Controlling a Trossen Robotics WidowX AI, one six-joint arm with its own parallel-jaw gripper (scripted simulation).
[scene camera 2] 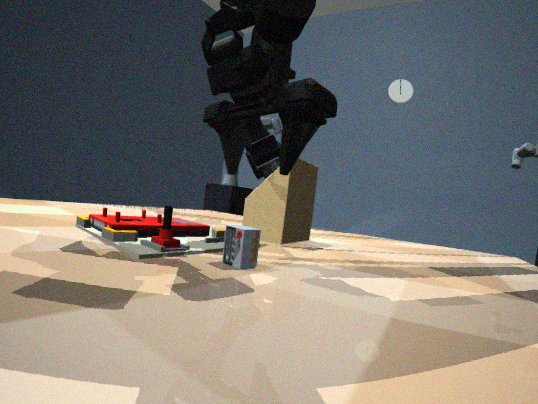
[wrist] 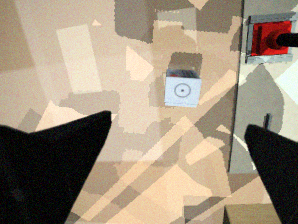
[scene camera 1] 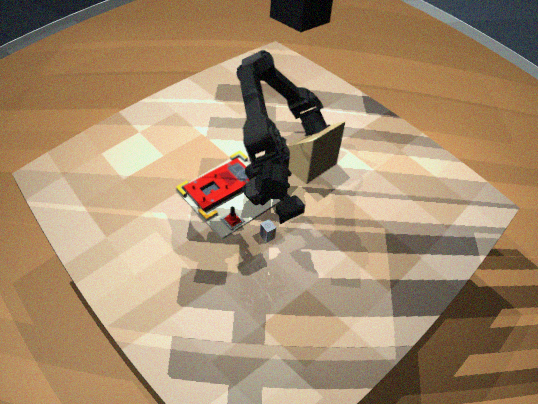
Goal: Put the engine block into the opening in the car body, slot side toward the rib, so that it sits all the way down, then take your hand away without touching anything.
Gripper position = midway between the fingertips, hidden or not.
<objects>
my gripper: scene camera 2 254, 174; wrist 178, 124; scene camera 1 272, 211
</objects>
